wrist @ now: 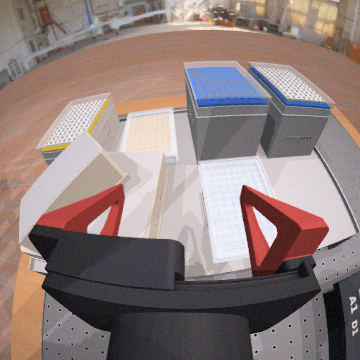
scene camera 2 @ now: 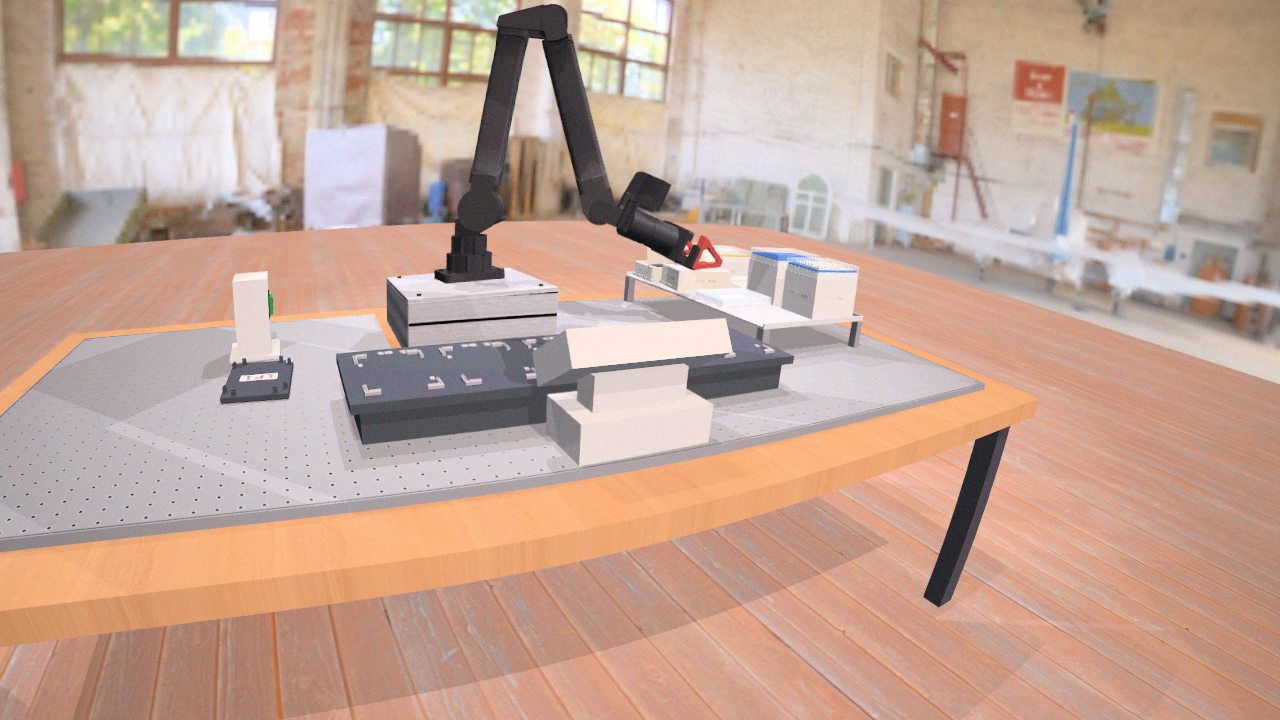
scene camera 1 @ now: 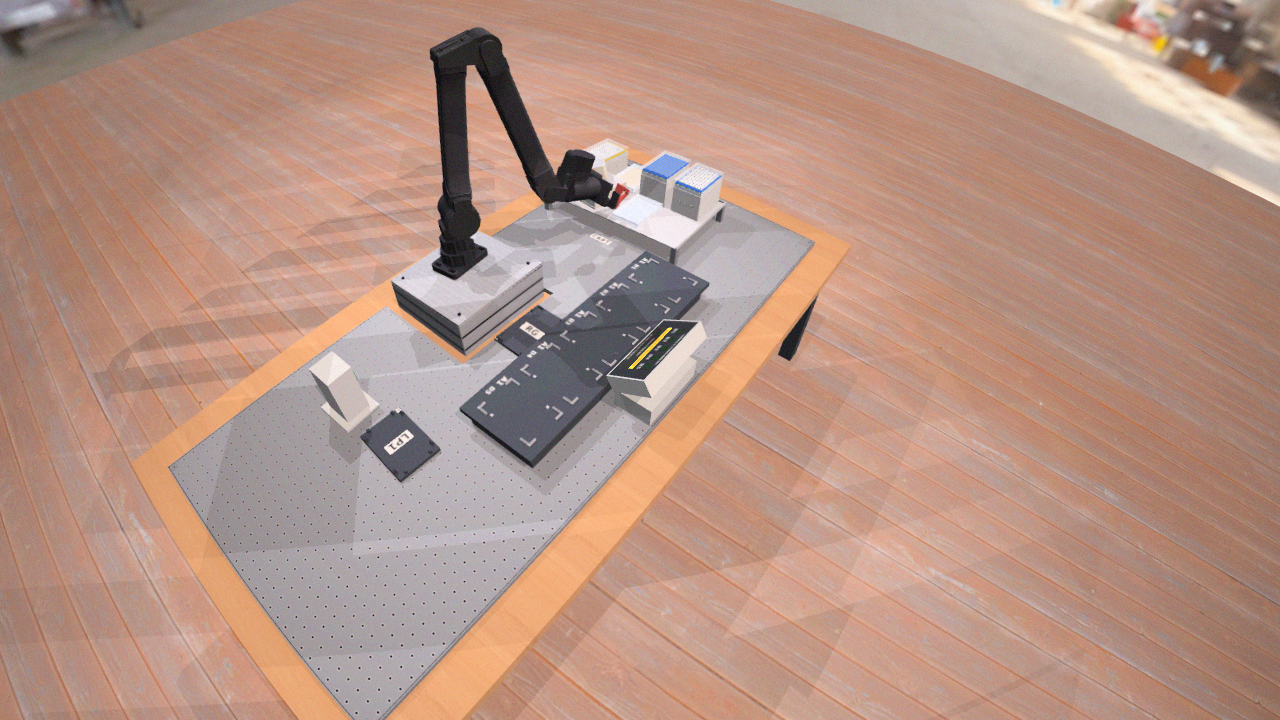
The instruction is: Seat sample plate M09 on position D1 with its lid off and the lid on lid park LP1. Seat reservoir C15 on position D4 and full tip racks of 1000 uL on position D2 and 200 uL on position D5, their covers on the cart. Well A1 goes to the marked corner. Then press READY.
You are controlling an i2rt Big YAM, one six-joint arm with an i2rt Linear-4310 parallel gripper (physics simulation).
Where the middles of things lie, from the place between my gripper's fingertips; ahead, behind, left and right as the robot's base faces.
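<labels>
My gripper is 8 cm above the cart shelf (scene camera 1: 669,228), 9 cm to the right of it and 2 cm short of it. White upright box (scene camera 2: 250,290): 7 cm below my gripper, 87 cm to the right of it, 10 cm behind it. Going by their middles, the cart shelf is the nearest to my gripper of the things named here.
</labels>
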